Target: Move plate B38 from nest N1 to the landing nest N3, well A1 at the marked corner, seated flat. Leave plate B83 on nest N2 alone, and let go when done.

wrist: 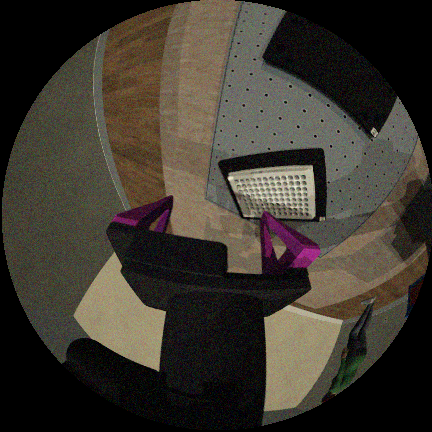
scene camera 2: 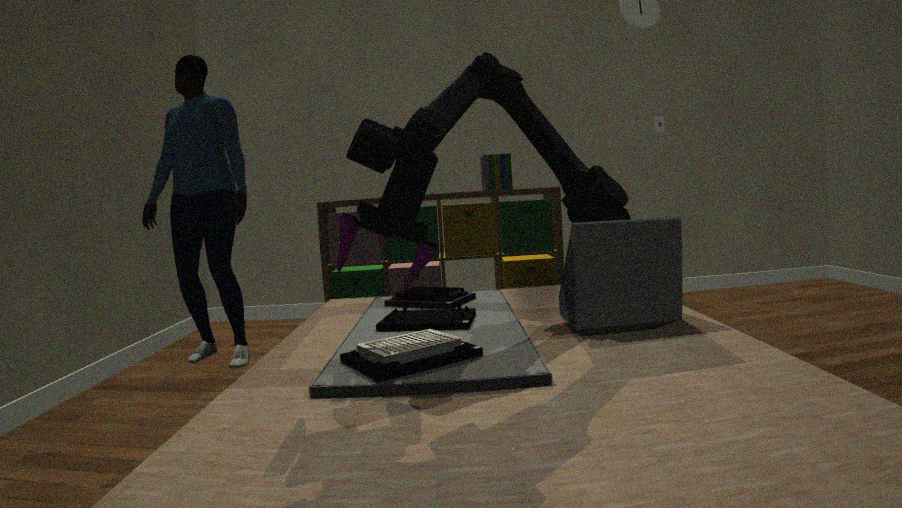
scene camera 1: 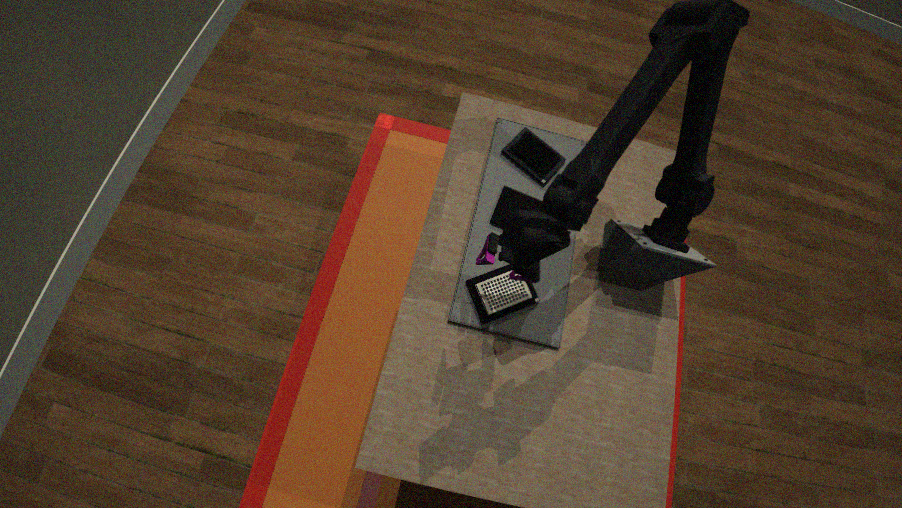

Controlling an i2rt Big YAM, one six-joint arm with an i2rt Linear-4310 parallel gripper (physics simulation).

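Observation:
A pale well plate (scene camera 1: 504,293) (scene camera 2: 410,345) (wrist: 272,192) sits on the near black nest (scene camera 1: 477,304) (scene camera 2: 391,370) (wrist: 321,180). The middle black nest (scene camera 1: 510,200) (scene camera 2: 426,319) (wrist: 332,65) shows no plate. A dark plate (scene camera 1: 534,154) (scene camera 2: 429,292) appears to sit on the far nest (scene camera 2: 403,304). Labels are not readable. My gripper (scene camera 1: 498,268) (scene camera 2: 373,279) (wrist: 218,207) is open, its purple fingers wide apart with nothing between them. It hangs tilted above the board; in the wrist view the pale plate lies beyond the right fingertip. The arm partly hides the middle nest in scene camera 1.
The nests stand on a grey perforated board (scene camera 1: 549,331) (scene camera 2: 504,373) (wrist: 260,115) on the wooden table (scene camera 1: 568,429) (scene camera 2: 662,435). The arm's grey wedge base (scene camera 1: 631,261) (scene camera 2: 621,274) stands beside the board. A person (scene camera 2: 201,151) stands behind the table at the left; a shelf unit (scene camera 2: 325,252) is at the back.

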